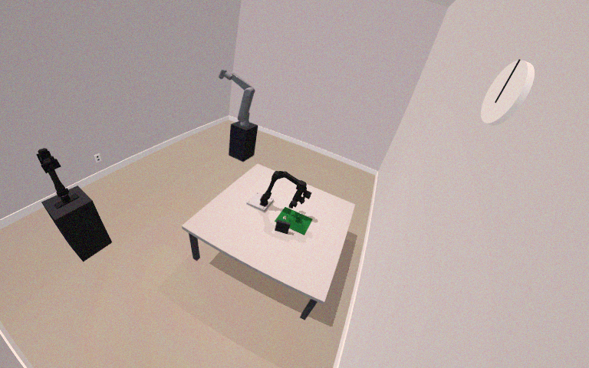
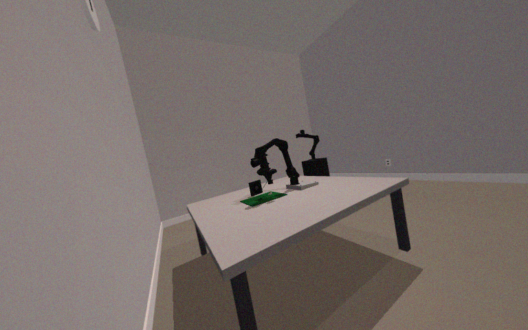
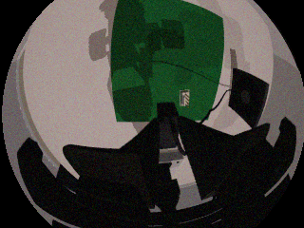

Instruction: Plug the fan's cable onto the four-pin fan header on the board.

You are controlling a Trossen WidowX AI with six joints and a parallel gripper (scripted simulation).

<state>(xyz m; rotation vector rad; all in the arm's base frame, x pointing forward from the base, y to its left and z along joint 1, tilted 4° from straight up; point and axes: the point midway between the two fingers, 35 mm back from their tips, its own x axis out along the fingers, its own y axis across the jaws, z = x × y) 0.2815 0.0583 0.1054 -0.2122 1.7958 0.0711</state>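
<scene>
My gripper tip is now 1 cm past the black plug and 1 cm above it. The rest, counted from my gripper tip: pale header: 12 cm below, 7 cm to the right, 2 cm behind; then black fan: 22 cm to the right, 6 cm below, 3 cm ahead; then green board: 14 cm below, 7 cm ahead, 3 cm to the right.
</scene>
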